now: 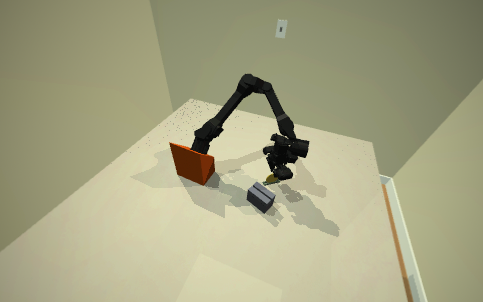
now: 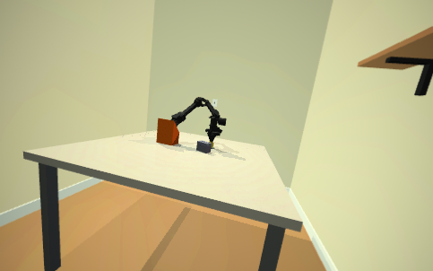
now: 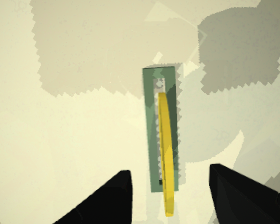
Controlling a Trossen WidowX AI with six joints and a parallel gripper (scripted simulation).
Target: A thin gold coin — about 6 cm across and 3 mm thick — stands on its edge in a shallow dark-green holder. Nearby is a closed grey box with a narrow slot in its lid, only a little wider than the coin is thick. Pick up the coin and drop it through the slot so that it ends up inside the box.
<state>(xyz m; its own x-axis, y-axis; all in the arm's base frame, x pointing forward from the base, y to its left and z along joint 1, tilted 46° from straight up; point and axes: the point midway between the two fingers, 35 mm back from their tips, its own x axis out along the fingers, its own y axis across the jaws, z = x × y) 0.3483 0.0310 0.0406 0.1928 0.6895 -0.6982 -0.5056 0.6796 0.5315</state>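
Now: gripper tip 30 mm above the gold coin.
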